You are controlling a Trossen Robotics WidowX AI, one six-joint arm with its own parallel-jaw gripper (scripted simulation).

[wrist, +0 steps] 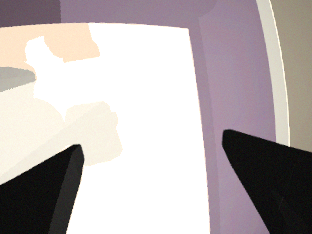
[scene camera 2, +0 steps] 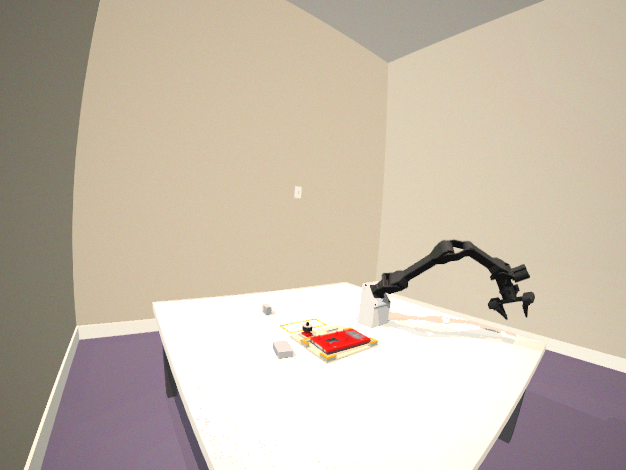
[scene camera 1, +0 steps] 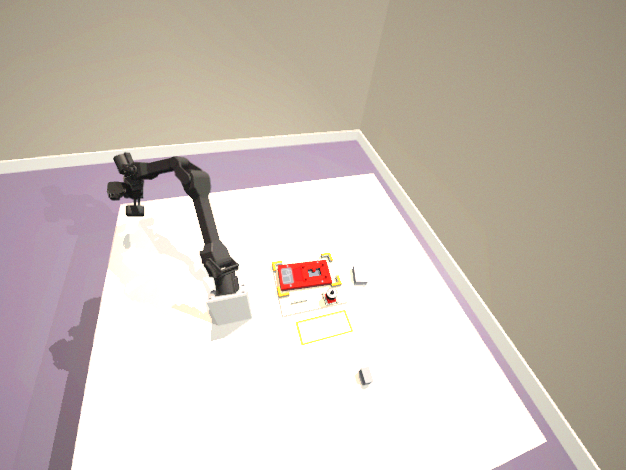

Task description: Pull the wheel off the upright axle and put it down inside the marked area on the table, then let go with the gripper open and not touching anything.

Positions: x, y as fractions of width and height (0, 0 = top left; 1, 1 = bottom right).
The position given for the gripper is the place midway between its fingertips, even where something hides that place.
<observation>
The gripper (scene camera 1: 0.22, 0.43) is open and holds nothing. Also in view: a red plate (scene camera 2: 0.53, 0.73).
The gripper shows as well in the wrist view (wrist: 0.49, 0.62). The wrist view misses the red plate: it is out of frame.
</observation>
